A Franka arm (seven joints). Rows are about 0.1 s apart.
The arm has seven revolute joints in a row. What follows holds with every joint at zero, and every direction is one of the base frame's. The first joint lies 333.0 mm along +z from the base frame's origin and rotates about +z. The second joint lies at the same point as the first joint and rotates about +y. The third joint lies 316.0 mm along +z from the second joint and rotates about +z. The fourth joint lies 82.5 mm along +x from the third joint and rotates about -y. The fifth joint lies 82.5 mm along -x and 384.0 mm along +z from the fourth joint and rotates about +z. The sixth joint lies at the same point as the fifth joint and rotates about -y. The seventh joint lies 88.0 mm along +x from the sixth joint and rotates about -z. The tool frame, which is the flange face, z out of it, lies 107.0 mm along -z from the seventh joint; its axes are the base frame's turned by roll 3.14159, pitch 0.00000 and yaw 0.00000 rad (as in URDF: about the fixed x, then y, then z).
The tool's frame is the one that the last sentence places.
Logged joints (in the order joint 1, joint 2, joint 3, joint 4, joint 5, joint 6, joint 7), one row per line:
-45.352 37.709 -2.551 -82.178 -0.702 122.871 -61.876
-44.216 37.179 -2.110 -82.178 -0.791 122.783 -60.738
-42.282 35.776 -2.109 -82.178 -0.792 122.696 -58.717
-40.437 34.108 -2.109 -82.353 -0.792 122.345 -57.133
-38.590 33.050 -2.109 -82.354 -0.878 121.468 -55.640
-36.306 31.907 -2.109 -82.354 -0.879 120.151 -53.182
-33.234 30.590 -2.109 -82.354 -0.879 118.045 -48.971
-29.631 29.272 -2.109 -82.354 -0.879 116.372 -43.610
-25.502 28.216 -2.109 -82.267 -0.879 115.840 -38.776
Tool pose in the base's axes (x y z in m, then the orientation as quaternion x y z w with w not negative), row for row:
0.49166 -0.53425 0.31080 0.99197 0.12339 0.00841 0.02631
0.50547 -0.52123 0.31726 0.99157 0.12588 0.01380 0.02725
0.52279 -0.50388 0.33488 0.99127 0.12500 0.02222 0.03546
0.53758 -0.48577 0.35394 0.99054 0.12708 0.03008 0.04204
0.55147 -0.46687 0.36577 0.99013 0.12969 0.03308 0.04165
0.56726 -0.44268 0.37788 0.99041 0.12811 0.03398 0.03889
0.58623 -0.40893 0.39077 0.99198 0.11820 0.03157 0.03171
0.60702 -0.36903 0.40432 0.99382 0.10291 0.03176 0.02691
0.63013 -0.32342 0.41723 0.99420 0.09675 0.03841 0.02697
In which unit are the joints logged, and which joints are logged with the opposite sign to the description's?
The joints are logged in degrees. Opposite sign: joint 5.
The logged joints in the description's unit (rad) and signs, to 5 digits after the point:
-0.79154 0.65815 -0.04452 -1.43428 0.01225 2.14450 -1.07994
-0.77171 0.64890 -0.03683 -1.43428 0.01381 2.14297 -1.06008
-0.73796 0.62441 -0.03681 -1.43428 0.01382 2.14145 -1.02480
-0.70576 0.59530 -0.03681 -1.43733 0.01382 2.13532 -0.99716
-0.67352 0.57683 -0.03681 -1.43735 0.01532 2.12002 -0.97110
-0.63366 0.55688 -0.03681 -1.43735 0.01534 2.09703 -0.92820
-0.58004 0.53390 -0.03681 -1.43735 0.01534 2.06027 -0.85471
-0.51716 0.51089 -0.03681 -1.43735 0.01534 2.03107 -0.76114
-0.44509 0.49246 -0.03681 -1.43583 0.01534 2.02179 -0.67677

